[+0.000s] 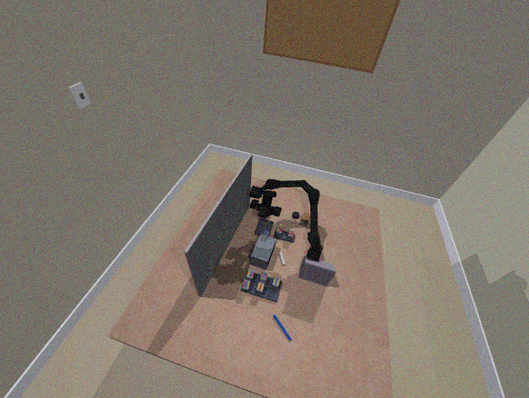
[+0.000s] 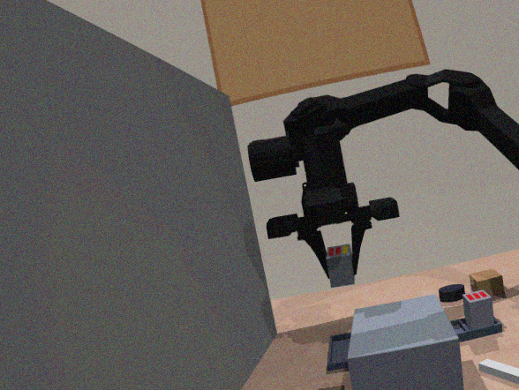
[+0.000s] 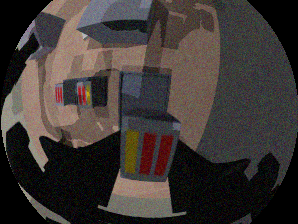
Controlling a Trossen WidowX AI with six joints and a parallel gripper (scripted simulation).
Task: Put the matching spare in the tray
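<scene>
Right now my gripper tip is 110 mm above the tray and 10 mm past it. The rest, counted from my gripper tip: dark panel: 190 mm ahead, 180 mm to the left, 110 mm above; unit: 220 mm to the left, 70 mm below, 40 mm behind; grey spare: 30 mm above.
</scene>
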